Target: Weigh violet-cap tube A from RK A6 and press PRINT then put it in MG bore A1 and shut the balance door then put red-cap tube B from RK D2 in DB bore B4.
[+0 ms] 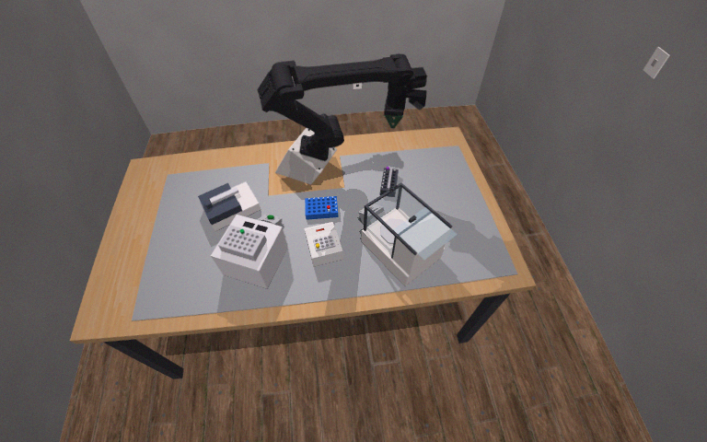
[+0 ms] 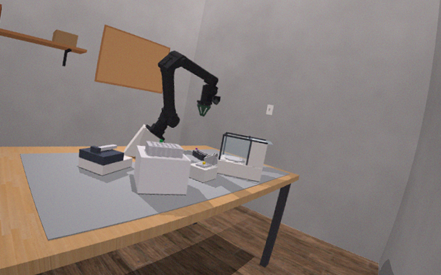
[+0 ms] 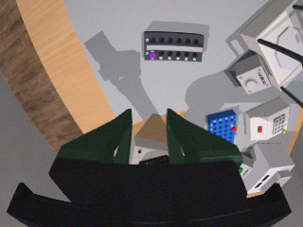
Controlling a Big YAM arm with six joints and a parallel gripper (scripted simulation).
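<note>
Right now the balance door is 420 mm ahead of my hand, 70 mm to the left of it and 70 mm below it. From my hand the other things lie so: dry block (370 mm ahead, 250 mm to the right, 250 mm below); then tube rack (200 mm ahead, 270 mm to the right, 270 mm below); then magnet block (50 mm ahead, 260 mm below).
</note>
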